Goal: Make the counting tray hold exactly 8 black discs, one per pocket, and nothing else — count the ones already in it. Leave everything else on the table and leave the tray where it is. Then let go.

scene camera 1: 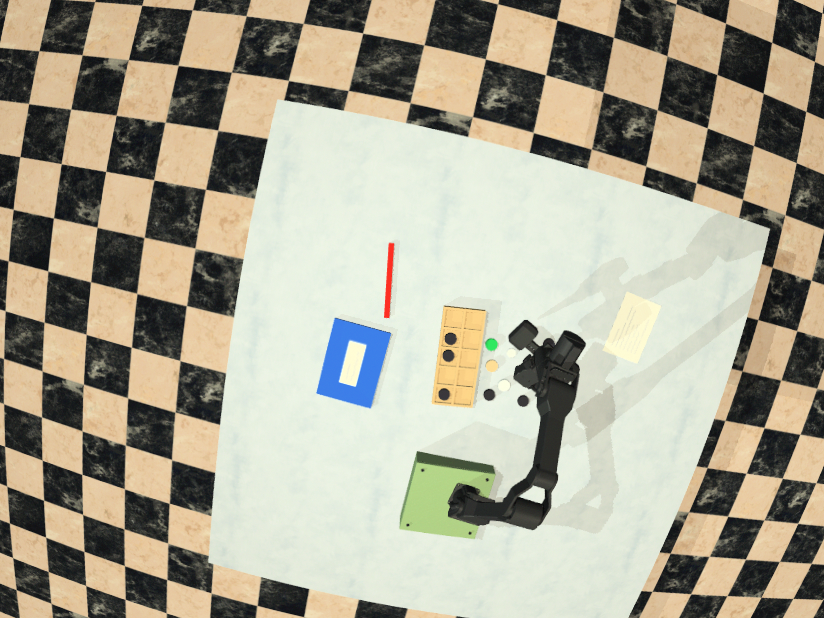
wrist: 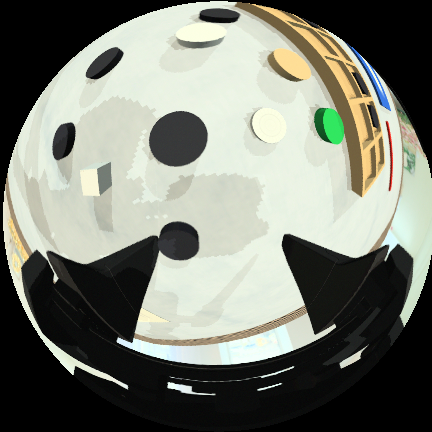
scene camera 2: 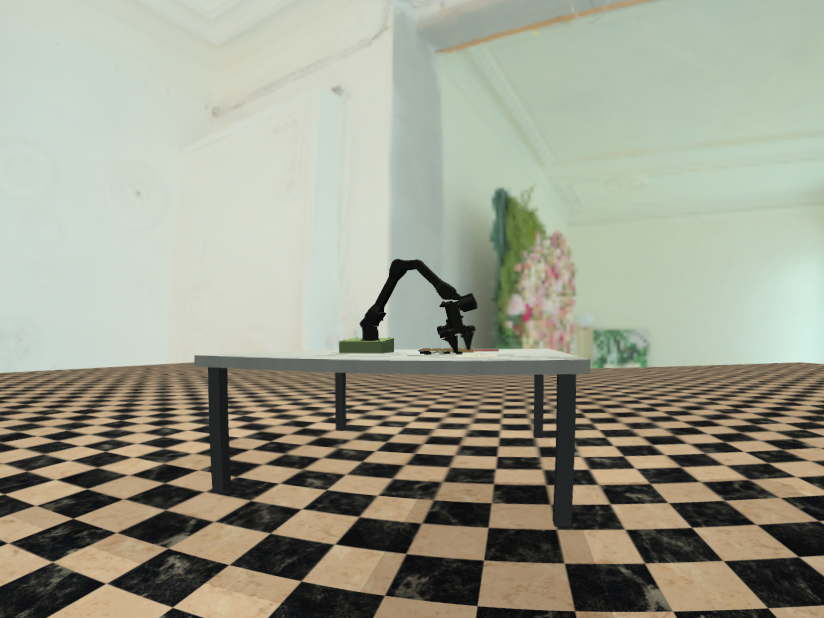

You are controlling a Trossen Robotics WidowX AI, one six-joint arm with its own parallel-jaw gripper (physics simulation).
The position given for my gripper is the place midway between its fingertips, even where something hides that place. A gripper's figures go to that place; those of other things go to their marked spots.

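A tan counting tray (wrist: 364, 142) is 0.17 m from the lens. A green disc (wrist: 328, 124) is 0.11 m from the lens. My gripper (wrist: 221, 241) is 0.10 m from the lens. A tan disc (wrist: 289, 65) is 0.10 m from the lens. The marked spots on the tan counting tray and the green disc are 0.07 m apart.
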